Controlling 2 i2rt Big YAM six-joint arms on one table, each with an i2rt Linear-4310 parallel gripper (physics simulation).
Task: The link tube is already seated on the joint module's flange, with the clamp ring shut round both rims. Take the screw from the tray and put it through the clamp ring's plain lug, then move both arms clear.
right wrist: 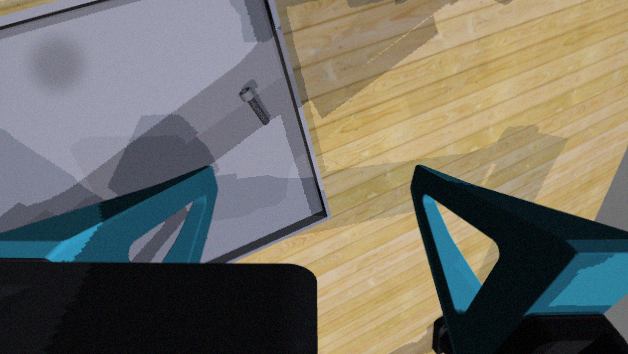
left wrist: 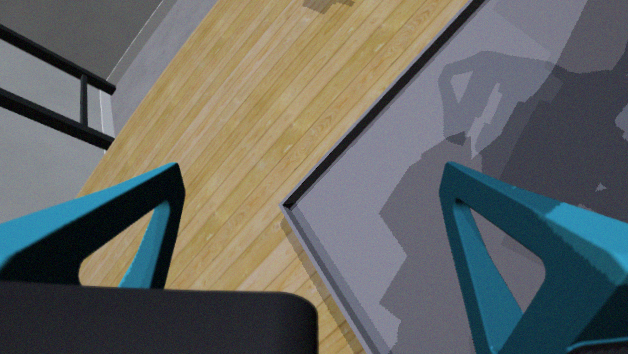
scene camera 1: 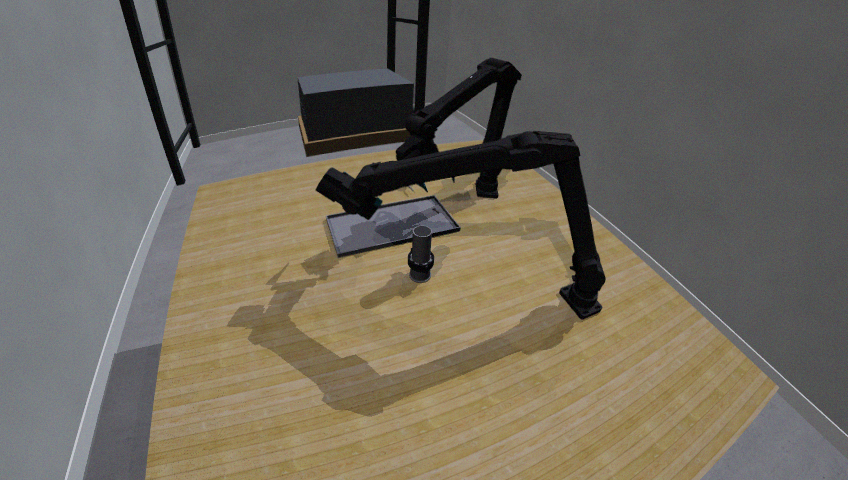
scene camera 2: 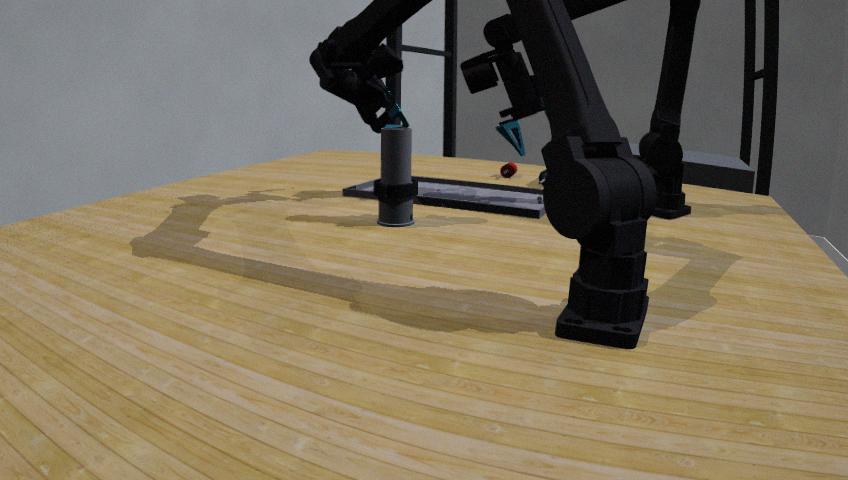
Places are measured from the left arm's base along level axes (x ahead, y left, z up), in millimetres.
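Pixels of known places: left gripper, fingertip midpoint: (left wrist: 312, 177) (scene camera 2: 398, 112); right gripper, fingertip midpoint: (right wrist: 313, 176) (scene camera 1: 440, 186); left arm's base, link origin: (scene camera 1: 579, 301) (scene camera 2: 604, 321); right arm's base, link origin: (scene camera 1: 486, 190) (scene camera 2: 664, 212).
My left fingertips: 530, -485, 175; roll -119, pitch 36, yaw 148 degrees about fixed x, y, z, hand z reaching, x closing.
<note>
For each thing: its top centre in the pictures, then the offset to it from my left fingertips, as dx, dy, dz. "pt": a spot on its surface instead.
- small grey screw, top centre: (right wrist: 257, 109) -292, -66, -160
- grey tray, top centre: (left wrist: 529, 100) (right wrist: 24, 225) (scene camera 2: 456, 189) (scene camera 1: 391, 220) -117, -42, -159
- link tube, top centre: (scene camera 2: 396, 128) (scene camera 1: 422, 231) -125, +221, -14
- dark clamp ring, top centre: (scene camera 2: 397, 180) (scene camera 1: 420, 256) -125, +218, -104
- end, surface spot: (left wrist: 310, 175) pt +51, -144, -160
- small red object, top centre: (scene camera 2: 507, 164) -121, -354, -140
The small grey screw (right wrist: 254, 105) lies flat in the grey tray (scene camera 1: 392, 225), close to one short edge and near a corner. My right gripper (right wrist: 313, 176) (scene camera 2: 512, 134) is open and empty, and hovers high above that tray corner, with the screw ahead of its fingertips. The link tube (scene camera 2: 395, 156) stands upright on the joint module, with the dark clamp ring (scene camera 2: 395, 190) round its lower part, in front of the tray. My left gripper (scene camera 2: 391, 116) is open and empty above the tray's other end (left wrist: 310, 175), just behind the tube's top in scene camera 2.
A small red object (scene camera 2: 508, 170) lies on the wooden table behind the tray. A dark box (scene camera 1: 354, 104) on a wooden base stands at the table's far end. Black frame posts (scene camera 1: 158, 90) stand at the back. The left arm's base (scene camera 1: 582, 301) is at the table's right.
</note>
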